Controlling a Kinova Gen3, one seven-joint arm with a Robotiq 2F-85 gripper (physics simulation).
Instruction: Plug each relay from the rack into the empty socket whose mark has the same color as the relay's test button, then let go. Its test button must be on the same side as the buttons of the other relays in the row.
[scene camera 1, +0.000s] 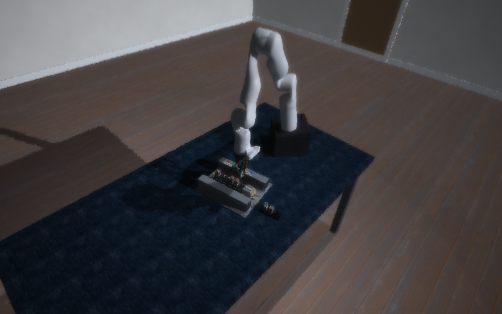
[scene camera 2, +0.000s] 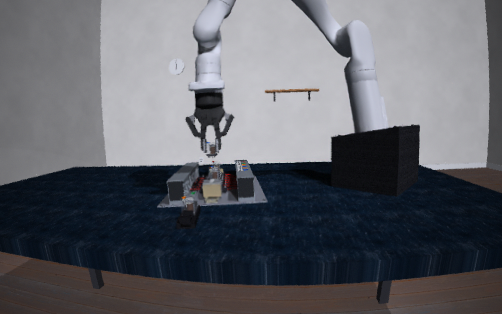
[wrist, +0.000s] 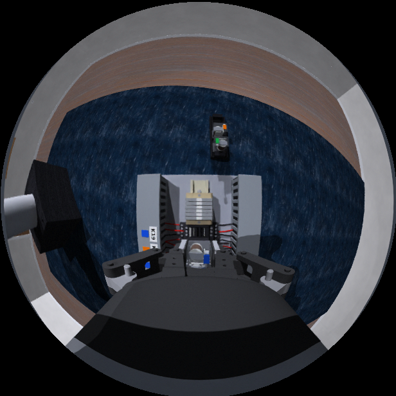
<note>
In view: the gripper (scene camera 2: 211, 152) and a grey base plate (wrist: 177, 184).
The gripper shows as well in the wrist view (wrist: 198, 247).
</note>
